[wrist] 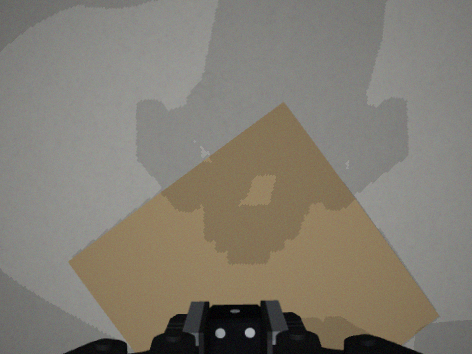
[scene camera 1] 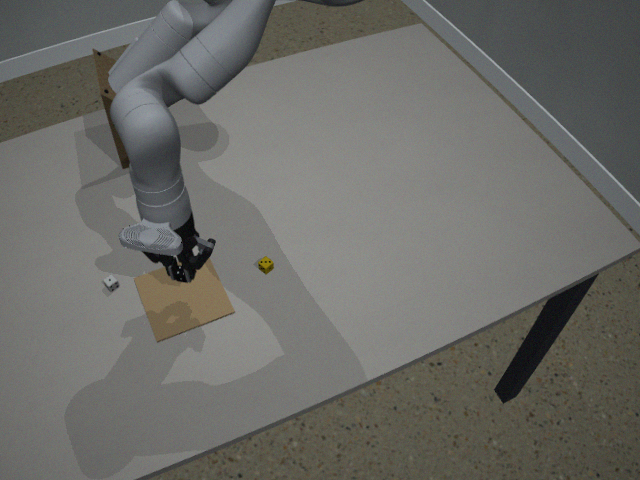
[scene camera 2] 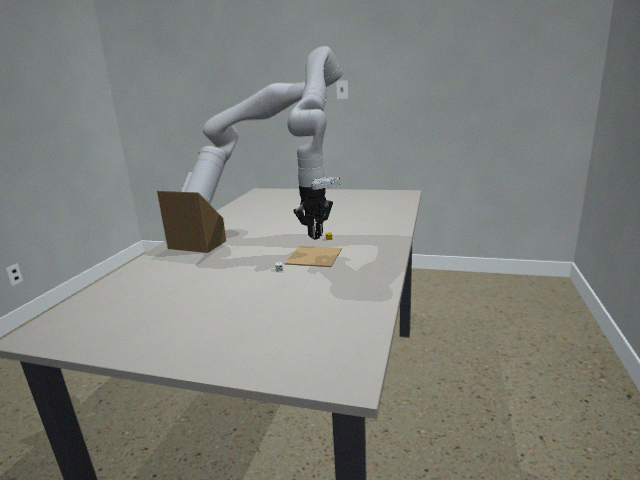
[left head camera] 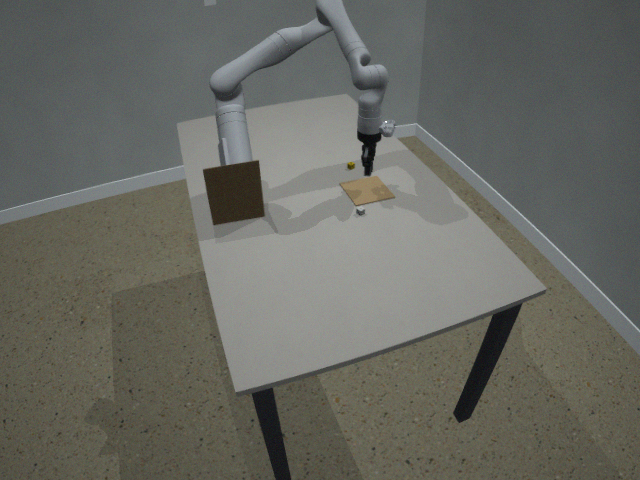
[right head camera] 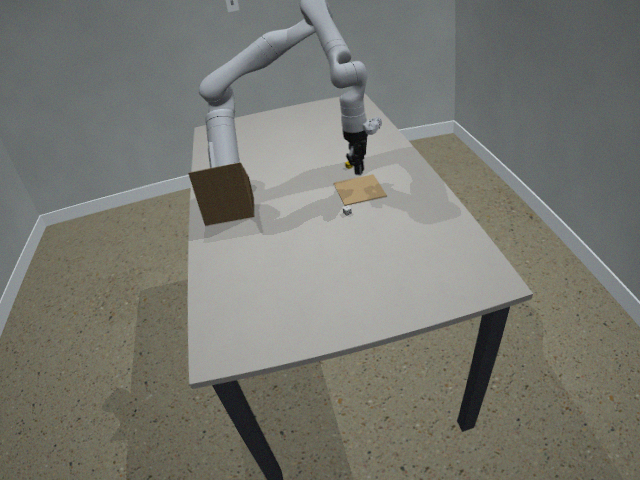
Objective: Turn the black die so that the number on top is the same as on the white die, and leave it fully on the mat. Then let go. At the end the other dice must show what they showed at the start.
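Places are measured from the arm's base along level axes (x left, y back, z up), in millimetres.
Where they show: gripper, fingertip midpoint: (wrist: 235,325) (scene camera 1: 182,277) (scene camera 2: 315,236) (left head camera: 368,173) (right head camera: 359,172); arm's base, origin of the base link: (scene camera 2: 195,203) (left head camera: 238,170) (right head camera: 226,172).
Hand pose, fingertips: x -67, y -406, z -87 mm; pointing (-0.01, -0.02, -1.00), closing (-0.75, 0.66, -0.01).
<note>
Each offset is from my fingertips to the top centre of the thing. Level surfaces: height alone.
My gripper (left head camera: 367,173) (right head camera: 358,172) (scene camera 1: 180,277) (scene camera 2: 314,235) (wrist: 235,325) points down, shut on the black die @(dx +2, dy +2, dz +14 mm) (scene camera 1: 179,273) (wrist: 235,325), above the tan mat @(dx -7, dy +8, dz -57 mm) (left head camera: 369,195) (right head camera: 361,194) (scene camera 1: 217,303) (scene camera 2: 302,254) (wrist: 150,255). In the wrist view two white pips show on the die's larger visible face, cut by the frame edge, and one on a narrow face. The white die @(dx -110, dy +90, dz -41 mm) (left head camera: 360,211) (right head camera: 346,210) (scene camera 1: 111,283) (scene camera 2: 279,267) lies beside the mat, one pip on top. The yellow die @(dx +146, dy -15, dz -41 mm) (left head camera: 351,165) (right head camera: 348,165) (scene camera 1: 265,265) (scene camera 2: 328,236) lies off the mat's other side, three pips on top.
A brown wedge-shaped block (left head camera: 235,193) (right head camera: 224,195) (scene camera 1: 114,124) (scene camera 2: 186,222) stands near the arm's base on the table @(dz -61 mm) (left head camera: 361,289) (right head camera: 351,289) (scene camera 1: 413,206) (scene camera 2: 232,320). The arm's shadow falls across the table and the mat.
</note>
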